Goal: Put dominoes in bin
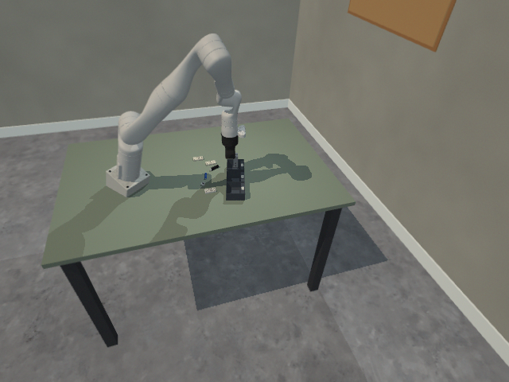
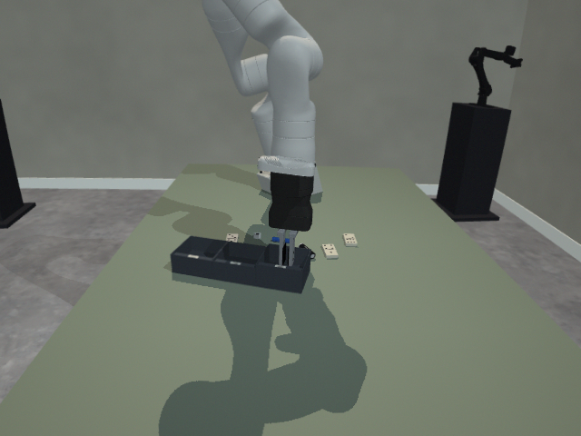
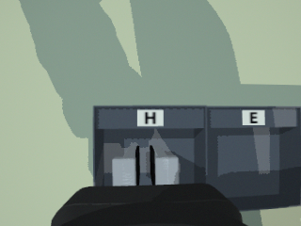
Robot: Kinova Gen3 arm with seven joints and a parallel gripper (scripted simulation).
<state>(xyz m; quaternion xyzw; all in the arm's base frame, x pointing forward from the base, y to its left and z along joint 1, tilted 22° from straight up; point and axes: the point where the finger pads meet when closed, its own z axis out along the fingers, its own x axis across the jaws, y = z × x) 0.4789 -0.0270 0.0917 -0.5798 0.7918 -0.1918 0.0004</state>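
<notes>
My gripper is now 9 cm past the black cylinder, 5 cm to the right of it and 4 cm above it. The rest, counted from my hand: blue cylinder: 15 cm behind, 5 cm below, 1 cm to the left; then dark three-part bin: 8 cm to the right, 3 cm below, 3 cm behind; then small grey nut: 18 cm behind, 5 cm below, 4 cm to the right.
</notes>
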